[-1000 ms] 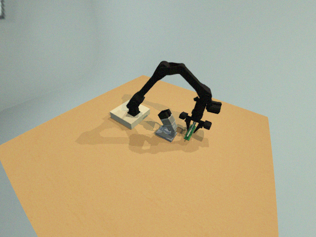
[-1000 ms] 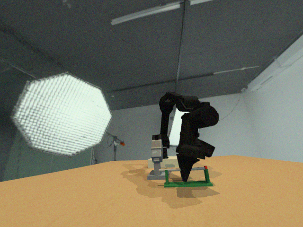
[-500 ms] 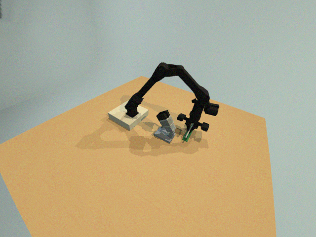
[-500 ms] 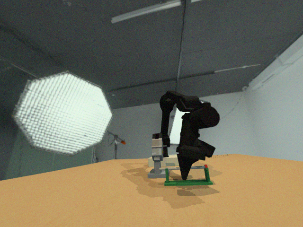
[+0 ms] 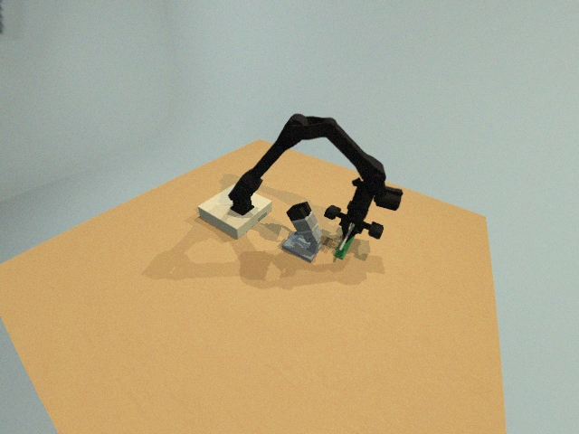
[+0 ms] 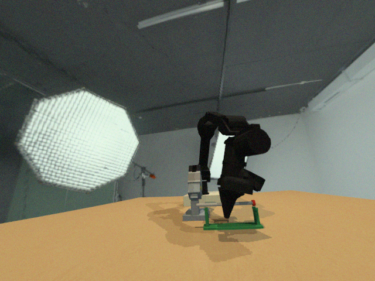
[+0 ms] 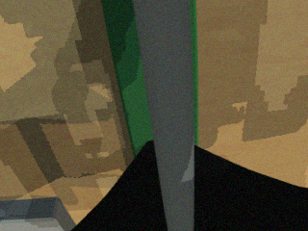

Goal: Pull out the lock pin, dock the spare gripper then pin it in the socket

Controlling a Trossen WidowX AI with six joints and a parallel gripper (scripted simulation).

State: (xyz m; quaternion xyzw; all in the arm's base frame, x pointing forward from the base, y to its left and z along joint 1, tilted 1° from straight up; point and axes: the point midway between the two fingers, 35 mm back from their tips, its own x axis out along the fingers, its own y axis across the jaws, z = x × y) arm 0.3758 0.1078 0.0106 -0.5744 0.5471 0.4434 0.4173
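Now: gripper tip 1 cm to the right of the green rack. The rest, counted from my gripper tip: spare gripper: 12 cm behind, 10 cm above, 9 cm to the right; grey mount: 10 cm behind, 9 cm to the right, 3 cm above.
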